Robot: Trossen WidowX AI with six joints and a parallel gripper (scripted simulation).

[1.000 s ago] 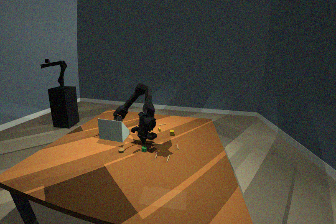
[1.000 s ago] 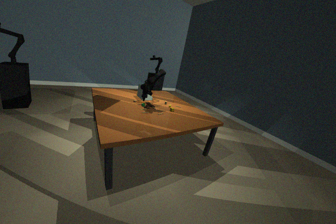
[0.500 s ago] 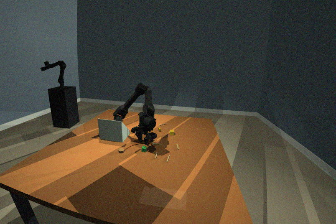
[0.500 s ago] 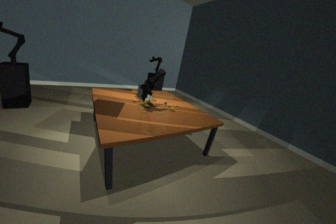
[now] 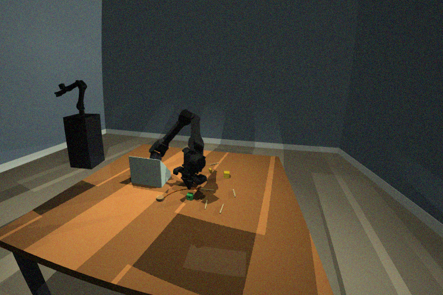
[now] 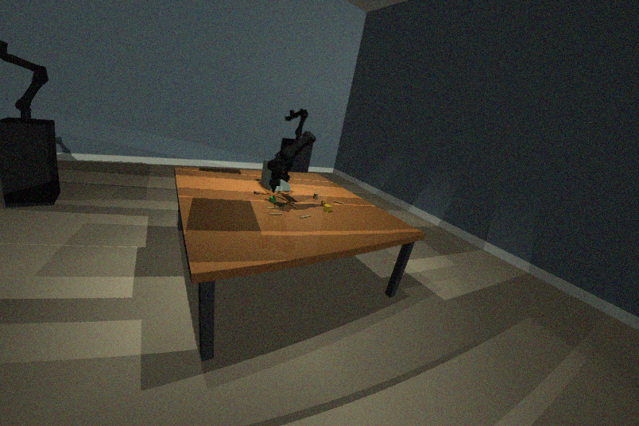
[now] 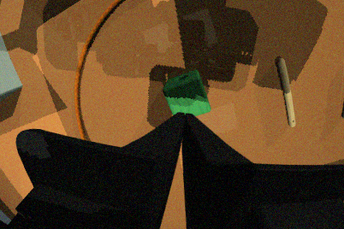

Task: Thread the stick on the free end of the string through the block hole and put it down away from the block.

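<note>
Now: gripper tip 40 mm above the green block. Round my gripper tip: yellow cube: 270 mm to the left, 210 mm ahead, 40 mm below; then round wooden button: 150 mm behind, 50 mm below, 20 mm to the right; then thin pale stick: 100 mm to the left, 70 mm ahead, 60 mm below.
</note>
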